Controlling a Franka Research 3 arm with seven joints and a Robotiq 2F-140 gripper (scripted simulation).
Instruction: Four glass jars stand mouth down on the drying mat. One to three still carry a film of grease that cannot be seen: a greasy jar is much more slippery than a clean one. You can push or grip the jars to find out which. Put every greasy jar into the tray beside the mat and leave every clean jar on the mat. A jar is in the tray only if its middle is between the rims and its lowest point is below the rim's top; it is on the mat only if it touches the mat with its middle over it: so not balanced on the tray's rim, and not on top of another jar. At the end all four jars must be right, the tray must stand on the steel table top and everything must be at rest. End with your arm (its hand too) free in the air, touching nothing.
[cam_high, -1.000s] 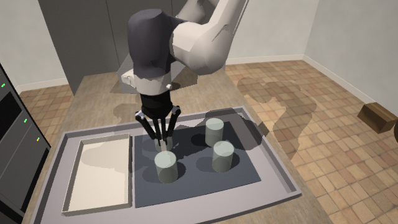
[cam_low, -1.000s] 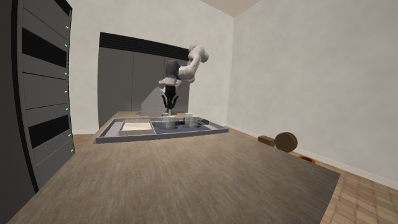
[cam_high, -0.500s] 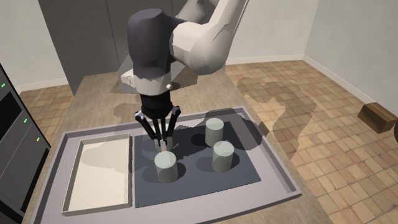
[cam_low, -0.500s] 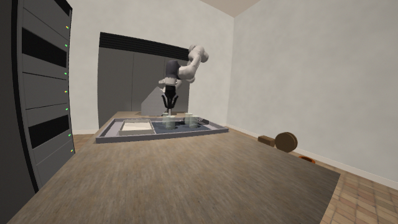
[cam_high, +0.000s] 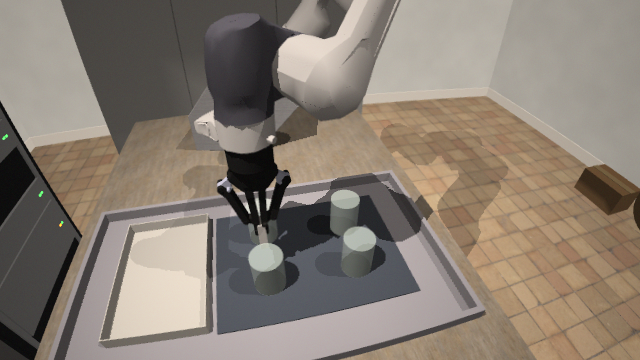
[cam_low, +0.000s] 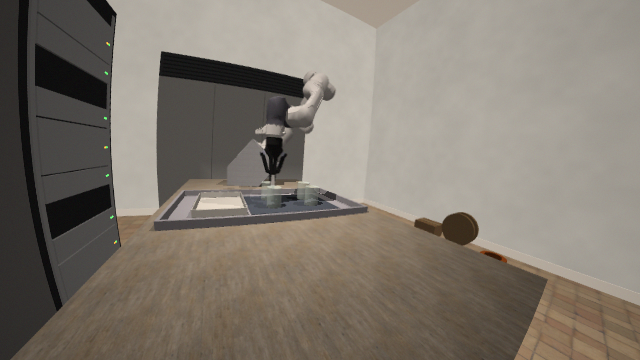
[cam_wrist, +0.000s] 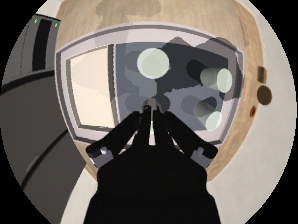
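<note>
The rimmed steel table top lies 11 cm below my hand and 2 cm to the right of it. Round my hand: dark drying mat (11 cm below, 9 cm to the left, 3 cm behind); then cream tray (23 cm to the right, 10 cm below, 2 cm ahead).
</note>
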